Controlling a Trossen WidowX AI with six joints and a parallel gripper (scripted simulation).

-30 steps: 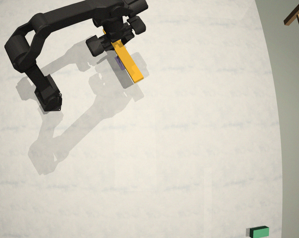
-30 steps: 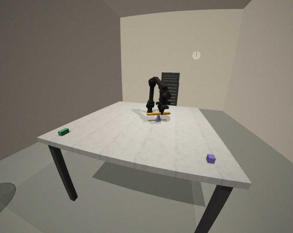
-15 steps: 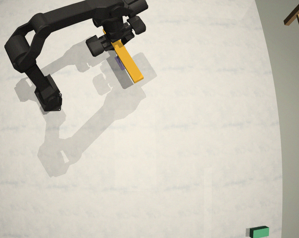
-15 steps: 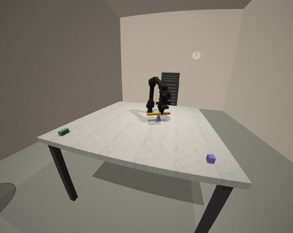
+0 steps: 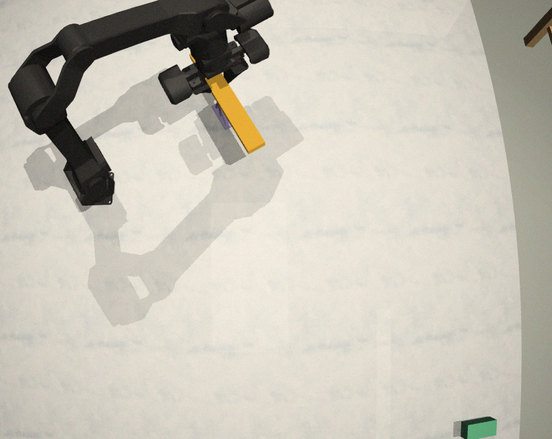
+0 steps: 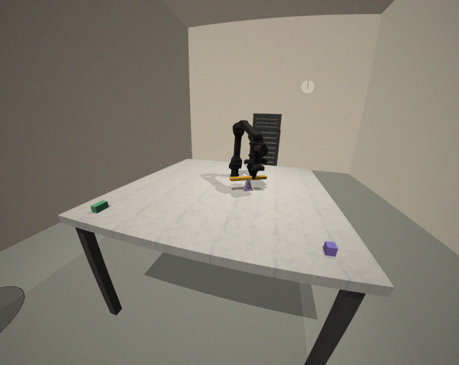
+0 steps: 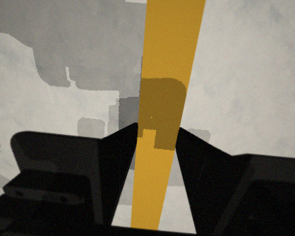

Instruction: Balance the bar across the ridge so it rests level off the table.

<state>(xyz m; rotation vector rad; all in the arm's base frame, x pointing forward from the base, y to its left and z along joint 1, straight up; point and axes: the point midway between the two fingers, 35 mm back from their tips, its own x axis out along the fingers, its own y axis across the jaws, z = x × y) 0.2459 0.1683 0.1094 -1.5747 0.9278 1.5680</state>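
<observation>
Now: gripper tip 20 mm to the left of the orange bar and 10 mm short of it. The rest, counted from my gripper tip: purple cube: 490 mm ahead, 330 mm to the left, 60 mm below; green block: 670 mm to the right, 490 mm ahead, 60 mm below.
</observation>
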